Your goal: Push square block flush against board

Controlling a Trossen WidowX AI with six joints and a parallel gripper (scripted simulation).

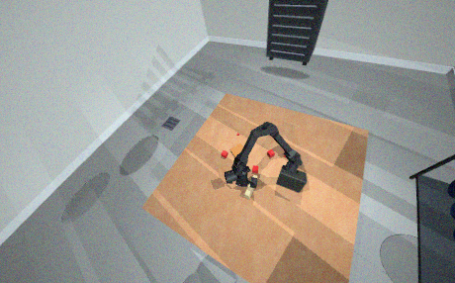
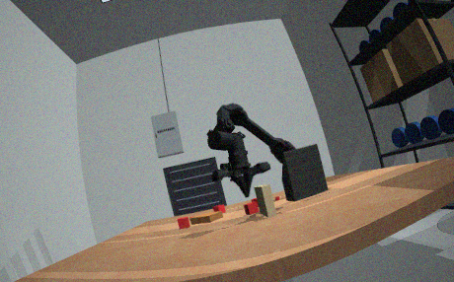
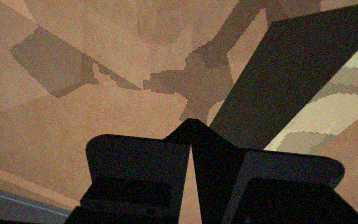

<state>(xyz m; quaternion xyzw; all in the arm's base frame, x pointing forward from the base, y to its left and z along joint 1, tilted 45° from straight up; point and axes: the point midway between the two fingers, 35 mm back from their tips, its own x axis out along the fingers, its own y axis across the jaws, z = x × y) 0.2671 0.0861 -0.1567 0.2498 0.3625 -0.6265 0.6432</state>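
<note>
Now: the board 60 mm behind my gripper tip, 20 mm to the right of it and 30 mm below it. Round my gripper tip: square block (130 mm ahead, 280 mm to the right, 60 mm below).
</note>
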